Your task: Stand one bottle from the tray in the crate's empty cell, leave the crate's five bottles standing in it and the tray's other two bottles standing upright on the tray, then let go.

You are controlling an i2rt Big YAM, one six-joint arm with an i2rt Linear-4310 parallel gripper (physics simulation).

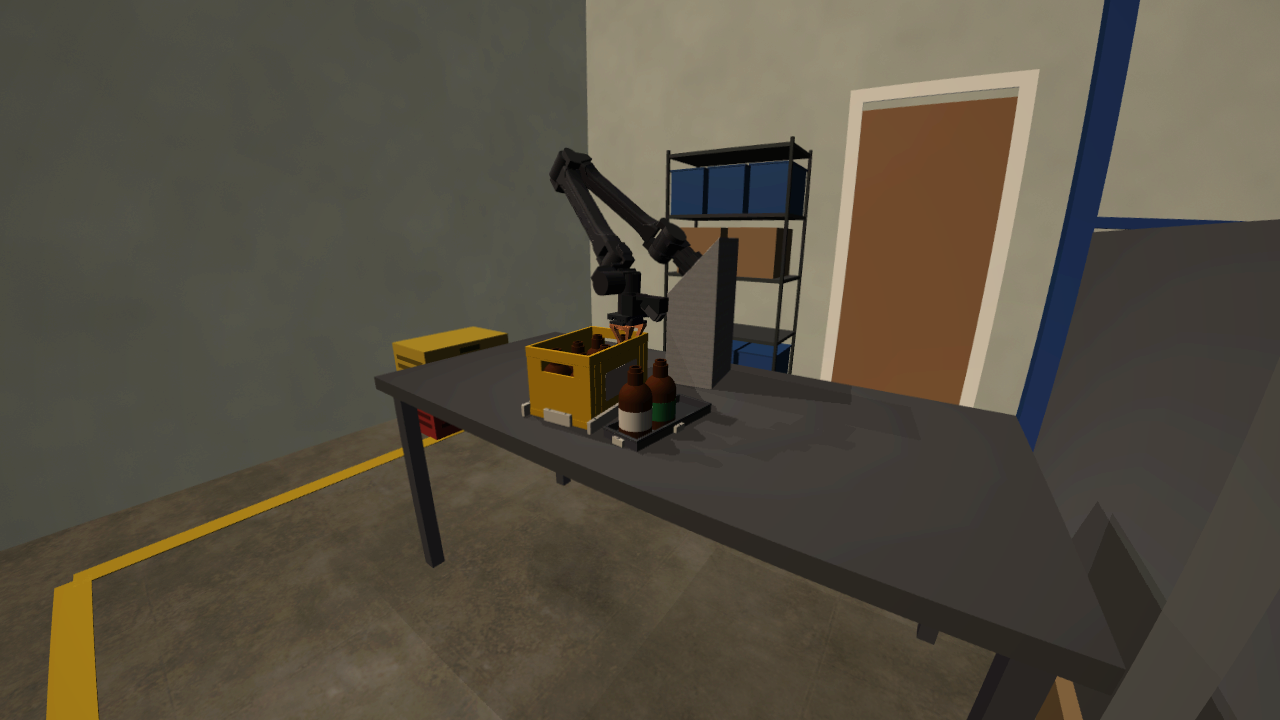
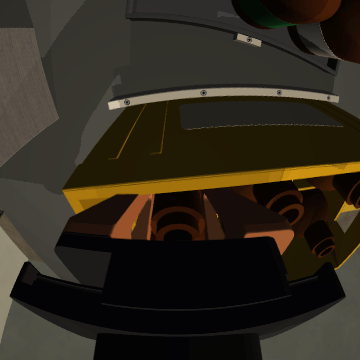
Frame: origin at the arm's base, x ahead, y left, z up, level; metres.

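Seen in the pictures: arm's base, link origin: (image 1: pixel 698 272).
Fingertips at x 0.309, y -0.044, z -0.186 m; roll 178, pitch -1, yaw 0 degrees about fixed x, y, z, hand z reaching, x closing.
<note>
Pixels of each thing's middle, then the offset from my fingertips to it. "spot": a spot on its surface instead. Level surfaces: height alone.
- yellow crate, body centre: (image 2: pixel 253 191) (image 1: pixel 591 372) 0.087 m ahead, 0.052 m right, 0.047 m down
- brown bottle, body centre: (image 2: pixel 176 170) 0.000 m ahead, 0.017 m right, 0.038 m down
- white-labelled bottle, body centre: (image 2: pixel 349 28) (image 1: pixel 635 401) 0.175 m ahead, 0.150 m left, 0.053 m down
- green-labelled bottle, body centre: (image 1: pixel 660 392) 0.100 m ahead, 0.166 m left, 0.053 m down
- grey table, surface height: 0.135 m down
- pale strip, surface spot: (image 2: pixel 240 93) spot: 0.073 m ahead, 0.044 m left, 0.105 m down
The yellow crate (image 1: pixel 559 390) (image 2: pixel 210 179) stands on the table, with brown bottle necks such as one bottle (image 2: pixel 286 206) and another bottle (image 2: pixel 322 242) inside it. My gripper (image 1: pixel 626 334) (image 2: pixel 177 181) points down at the crate's far end, fingers inside the rim, shut on the neck of a brown bottle (image 2: pixel 178 225). The crate wall hides that bottle's body and base. The dark tray (image 1: pixel 693 412) (image 2: pixel 175 20) lies beside the crate. On it a white-labelled bottle (image 1: pixel 635 402) and a green-labelled bottle (image 1: pixel 662 394) stand upright.
The grey table (image 1: pixel 805 483) carries everything. A pale strip (image 2: pixel 240 93) runs along the crate's base on the tray side. A tall grey wedge-shaped stand (image 1: pixel 693 322) holds the arm's base behind the tray. A shelf rack (image 1: pixel 791 259) and a yellow box (image 1: pixel 452 343) are farther back.
</note>
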